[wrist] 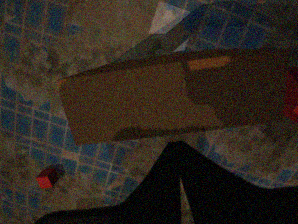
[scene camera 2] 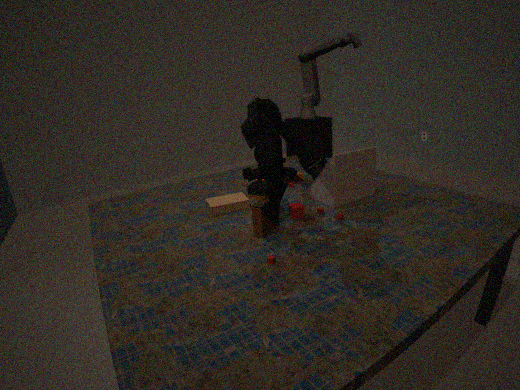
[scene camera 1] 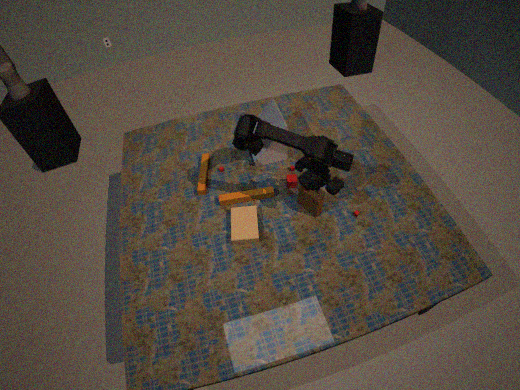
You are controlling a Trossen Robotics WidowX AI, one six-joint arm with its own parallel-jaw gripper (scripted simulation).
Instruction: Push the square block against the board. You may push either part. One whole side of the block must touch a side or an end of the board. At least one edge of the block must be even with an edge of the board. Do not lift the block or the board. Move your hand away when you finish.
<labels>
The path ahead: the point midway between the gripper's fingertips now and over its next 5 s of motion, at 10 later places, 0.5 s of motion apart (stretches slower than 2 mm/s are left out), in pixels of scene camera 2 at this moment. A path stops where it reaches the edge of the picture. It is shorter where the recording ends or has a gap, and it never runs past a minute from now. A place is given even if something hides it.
My gripper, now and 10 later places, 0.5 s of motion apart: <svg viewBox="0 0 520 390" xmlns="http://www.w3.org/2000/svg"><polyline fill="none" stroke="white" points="275,208 272,208 269,207 266,207 262,206 262,205 269,206 272,201 272,192 266,192 251,195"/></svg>
</labels>
